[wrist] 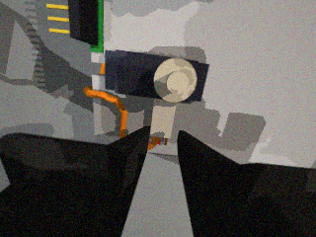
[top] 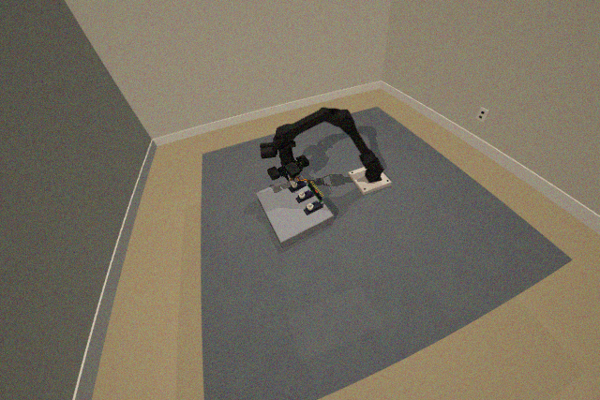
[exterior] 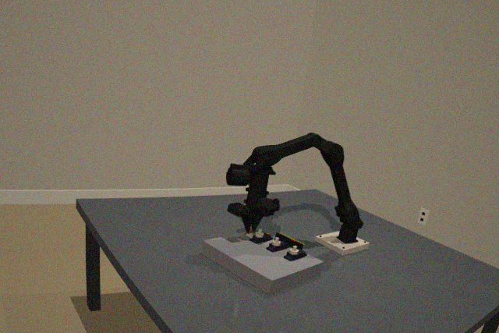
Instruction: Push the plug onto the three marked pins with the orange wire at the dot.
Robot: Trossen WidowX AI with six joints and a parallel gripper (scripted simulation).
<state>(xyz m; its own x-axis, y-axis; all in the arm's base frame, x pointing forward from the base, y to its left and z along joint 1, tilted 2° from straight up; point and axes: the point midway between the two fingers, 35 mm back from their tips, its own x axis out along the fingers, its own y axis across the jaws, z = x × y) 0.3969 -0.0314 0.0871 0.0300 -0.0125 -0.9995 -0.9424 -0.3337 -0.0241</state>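
The green band is 10 cm behind my gripper tip, 9 cm to the left of it and 2 cm below it. From my gripper tip the other things lie so: grey holder: 5 cm ahead, 14 cm to the left, 4 cm below.
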